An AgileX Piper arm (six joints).
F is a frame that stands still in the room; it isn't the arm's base.
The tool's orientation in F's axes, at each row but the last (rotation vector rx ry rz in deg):
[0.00 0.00 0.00]
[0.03 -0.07 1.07]
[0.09 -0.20 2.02]
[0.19 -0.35 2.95]
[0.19 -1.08 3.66]
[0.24 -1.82 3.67]
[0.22 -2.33 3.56]
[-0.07 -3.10 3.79]
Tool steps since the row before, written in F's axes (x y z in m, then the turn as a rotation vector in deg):
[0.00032 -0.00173 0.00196 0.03 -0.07 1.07]
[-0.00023 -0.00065 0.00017 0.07 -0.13 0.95]
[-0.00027 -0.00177 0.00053 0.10 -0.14 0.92]
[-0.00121 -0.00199 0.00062 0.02 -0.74 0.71]
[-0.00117 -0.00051 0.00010 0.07 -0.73 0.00]
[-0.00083 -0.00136 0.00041 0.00 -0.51 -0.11]
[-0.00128 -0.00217 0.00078 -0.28 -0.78 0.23]
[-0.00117 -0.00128 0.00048 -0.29 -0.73 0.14]
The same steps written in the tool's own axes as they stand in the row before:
[0.00032 -0.00173 0.00196 0.03 -0.07 1.07]
[-0.00024 -0.00065 0.00017 0.07 -0.13 0.95]
[-0.00033 -0.00176 0.00053 0.10 -0.14 0.92]
[-0.00131 -0.00192 0.00063 -0.01 -0.74 0.71]
[-0.00120 -0.00043 0.00012 0.02 -0.73 0.00]
[-0.00090 -0.00130 0.00044 -0.04 -0.51 -0.11]
[-0.00138 -0.00208 0.00084 -0.32 -0.76 0.25]
[-0.00122 -0.00120 0.00054 -0.33 -0.71 0.16]

